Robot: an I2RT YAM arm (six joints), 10 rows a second.
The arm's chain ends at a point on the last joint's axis. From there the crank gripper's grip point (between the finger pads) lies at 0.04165 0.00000 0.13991 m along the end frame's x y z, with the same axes.
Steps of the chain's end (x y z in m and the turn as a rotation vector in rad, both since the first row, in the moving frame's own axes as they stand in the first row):
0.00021 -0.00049 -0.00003 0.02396 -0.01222 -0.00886
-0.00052 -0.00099 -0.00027 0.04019 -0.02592 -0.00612
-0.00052 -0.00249 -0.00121 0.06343 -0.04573 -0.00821
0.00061 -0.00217 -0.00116 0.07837 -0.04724 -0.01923
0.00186 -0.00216 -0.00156 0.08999 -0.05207 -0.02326
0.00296 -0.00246 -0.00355 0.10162 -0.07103 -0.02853
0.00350 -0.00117 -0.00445 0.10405 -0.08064 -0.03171
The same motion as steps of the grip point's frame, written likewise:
-0.00152 -0.00421 0.00042 0.02396 -0.01222 -0.00886
-0.00418 -0.00688 0.00064 0.04019 -0.02592 -0.00612
-0.00699 -0.01173 0.00025 0.06343 -0.04573 -0.00821
-0.00615 -0.01393 0.00019 0.07837 -0.04724 -0.01923
-0.00563 -0.01571 -0.00019 0.08999 -0.05207 -0.02326
-0.00728 -0.01783 -0.00173 0.10162 -0.07103 -0.02853
-0.00813 -0.01700 -0.00238 0.10405 -0.08064 -0.03171

